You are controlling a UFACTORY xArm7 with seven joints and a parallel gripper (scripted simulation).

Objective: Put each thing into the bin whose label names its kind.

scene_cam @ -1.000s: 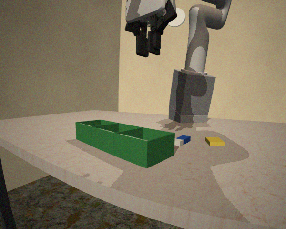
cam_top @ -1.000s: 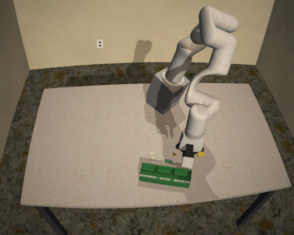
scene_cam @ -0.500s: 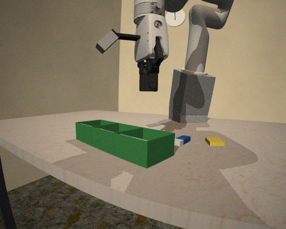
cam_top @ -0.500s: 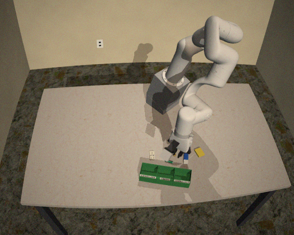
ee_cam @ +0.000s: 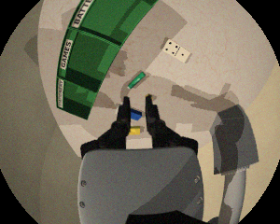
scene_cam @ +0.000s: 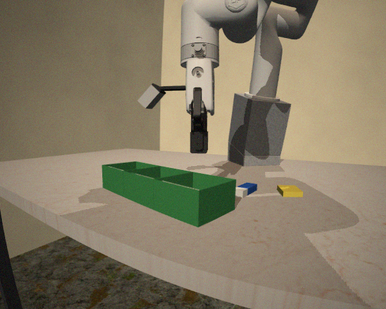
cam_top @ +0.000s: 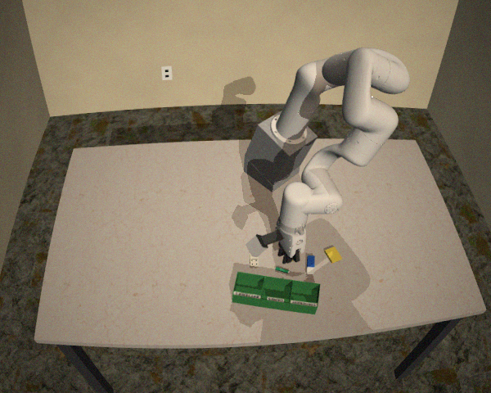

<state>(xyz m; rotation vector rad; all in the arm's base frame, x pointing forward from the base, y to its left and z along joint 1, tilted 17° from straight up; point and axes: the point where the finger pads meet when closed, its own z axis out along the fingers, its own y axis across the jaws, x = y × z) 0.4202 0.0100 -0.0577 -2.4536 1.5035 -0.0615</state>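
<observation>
My hand is 9 cm above the green stick. Round my hand: brown piece: 5 cm behind, 3 cm to the left, 9 cm below; then white domino: 3 cm behind, 9 cm to the right, 9 cm below; then blue-and-white block: 2 cm behind, 9 cm to the left, 9 cm below.
</observation>
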